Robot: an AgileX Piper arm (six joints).
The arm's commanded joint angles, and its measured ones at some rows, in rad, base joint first. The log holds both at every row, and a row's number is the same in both.
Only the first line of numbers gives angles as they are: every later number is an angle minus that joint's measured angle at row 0.
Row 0, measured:
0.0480 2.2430 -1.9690 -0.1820 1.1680 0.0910
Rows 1 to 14, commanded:
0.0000 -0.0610 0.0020 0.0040 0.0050 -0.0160
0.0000 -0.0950 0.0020 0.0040 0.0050 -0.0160
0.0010 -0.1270 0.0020 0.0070 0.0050 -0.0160
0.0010 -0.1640 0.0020 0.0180 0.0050 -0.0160
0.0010 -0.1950 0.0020 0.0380 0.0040 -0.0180
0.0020 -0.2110 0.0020 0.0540 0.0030 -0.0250
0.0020 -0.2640 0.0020 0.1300 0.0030 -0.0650
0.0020 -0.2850 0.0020 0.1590 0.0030 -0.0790
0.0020 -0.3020 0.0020 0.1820 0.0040 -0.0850
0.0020 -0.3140 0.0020 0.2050 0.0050 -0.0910
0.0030 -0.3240 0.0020 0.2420 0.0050 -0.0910
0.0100 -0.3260 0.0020 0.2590 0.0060 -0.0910
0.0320 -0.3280 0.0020 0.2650 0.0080 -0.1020
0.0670 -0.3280 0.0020 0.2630 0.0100 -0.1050
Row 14, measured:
0.0260 -0.3170 0.0000 0.2430 0.0050 -0.0810
